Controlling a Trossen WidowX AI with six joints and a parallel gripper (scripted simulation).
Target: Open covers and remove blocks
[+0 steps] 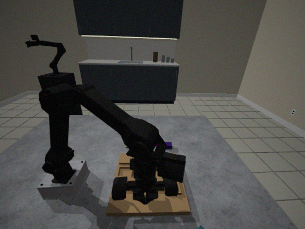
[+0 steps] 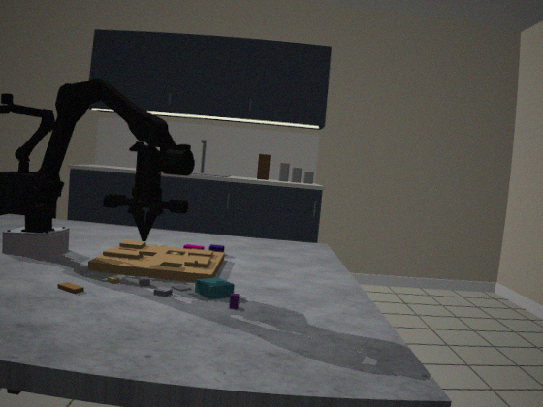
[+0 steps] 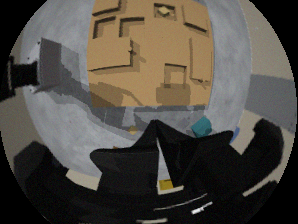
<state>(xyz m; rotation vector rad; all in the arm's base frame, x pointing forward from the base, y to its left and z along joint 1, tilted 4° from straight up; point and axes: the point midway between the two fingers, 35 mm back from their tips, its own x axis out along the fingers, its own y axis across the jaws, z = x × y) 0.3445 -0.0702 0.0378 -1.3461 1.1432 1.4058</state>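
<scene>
The tan puzzle board lies 20 mm behind my gripper tip, 170 mm to the left of it and 60 mm below it. From my gripper tip the other things lie so: teal block: 190 mm ahead, 50 mm to the right, 70 mm below; then orange block: 80 mm behind, 180 mm to the right, 80 mm below; then small purple cylinder: 250 mm ahead, 120 mm to the right, 70 mm below.
</scene>
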